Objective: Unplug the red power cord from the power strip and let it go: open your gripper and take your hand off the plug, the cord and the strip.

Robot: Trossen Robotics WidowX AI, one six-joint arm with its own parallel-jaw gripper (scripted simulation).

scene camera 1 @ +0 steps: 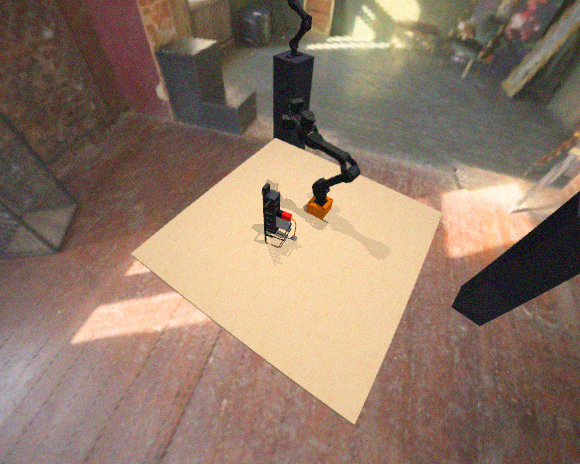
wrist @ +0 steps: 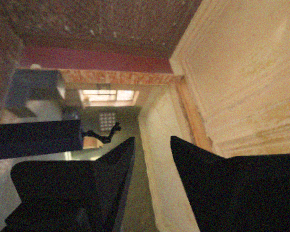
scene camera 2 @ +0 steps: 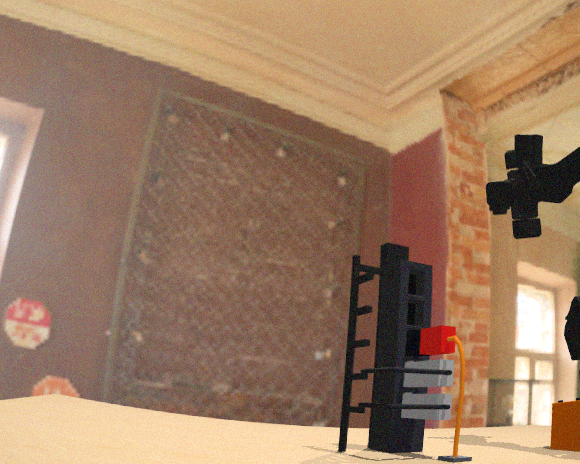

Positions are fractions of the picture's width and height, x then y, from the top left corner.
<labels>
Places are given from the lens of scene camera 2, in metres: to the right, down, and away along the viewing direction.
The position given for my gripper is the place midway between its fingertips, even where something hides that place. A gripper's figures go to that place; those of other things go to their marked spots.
my gripper (scene camera 2: 0.90, 0.43): 0.52, -0.08, 1.06
red plug (scene camera 2: 0.74, 0.74): 0.18, 0.14, 0.63
thin black rack (scene camera 2: 0.60, 0.76): 0.08, 0.16, 0.66
</labels>
